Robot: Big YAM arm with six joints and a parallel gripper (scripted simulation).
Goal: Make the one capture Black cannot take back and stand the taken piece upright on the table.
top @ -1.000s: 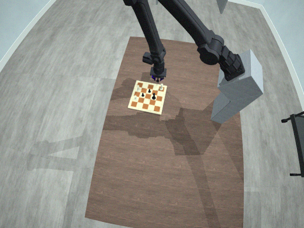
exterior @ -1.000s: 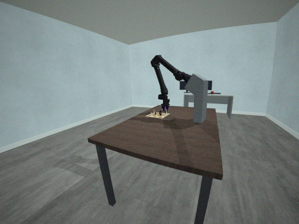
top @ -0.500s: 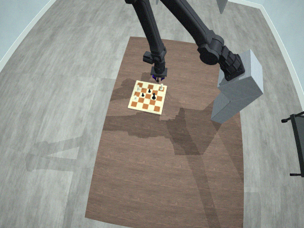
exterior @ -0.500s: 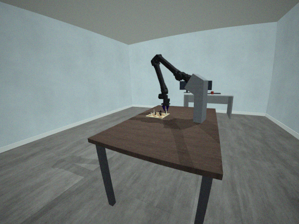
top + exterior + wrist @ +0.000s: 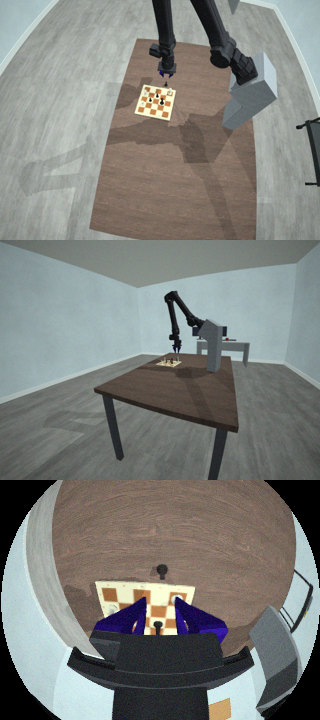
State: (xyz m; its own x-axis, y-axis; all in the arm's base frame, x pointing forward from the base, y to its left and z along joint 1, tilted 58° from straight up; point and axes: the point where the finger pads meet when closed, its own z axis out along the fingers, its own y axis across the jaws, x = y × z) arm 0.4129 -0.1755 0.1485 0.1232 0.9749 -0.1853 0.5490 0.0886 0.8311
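The chessboard is 12 cm to the left of my hand, 10 cm below it and 7 cm ahead of it.
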